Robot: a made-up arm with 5 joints. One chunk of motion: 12 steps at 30 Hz.
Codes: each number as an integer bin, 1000 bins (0 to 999) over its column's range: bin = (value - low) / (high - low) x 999, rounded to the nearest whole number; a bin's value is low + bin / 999 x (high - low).
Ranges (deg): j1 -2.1..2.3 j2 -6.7..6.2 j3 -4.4..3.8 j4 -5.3..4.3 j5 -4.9..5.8
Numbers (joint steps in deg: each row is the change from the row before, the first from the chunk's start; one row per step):
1: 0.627 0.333 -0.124 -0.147 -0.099
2: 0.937 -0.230 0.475 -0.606 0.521
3: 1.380 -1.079 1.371 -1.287 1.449
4: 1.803 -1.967 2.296 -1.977 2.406
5: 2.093 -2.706 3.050 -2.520 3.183
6: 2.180 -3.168 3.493 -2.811 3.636
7: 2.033 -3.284 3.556 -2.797 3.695
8: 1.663 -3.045 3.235 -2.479 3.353
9: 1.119 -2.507 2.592 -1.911 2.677
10: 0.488 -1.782 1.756 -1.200 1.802
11: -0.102 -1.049 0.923 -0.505 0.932
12: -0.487 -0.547 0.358 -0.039 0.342
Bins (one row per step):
1: 619 545 521 536 448
2: 690 501 594 488 506
3: 790 435 703 418 593
4: 886 367 816 346 682
5: 952 309 908 289 755
6: 972 274 962 259 797
7: 938 265 969 260 802
8: 854 283 930 294 771
9: 731 325 852 353 707
10: 588 381 750 427 626
11: 454 438 648 499 545
12: 366 476 580 547 489

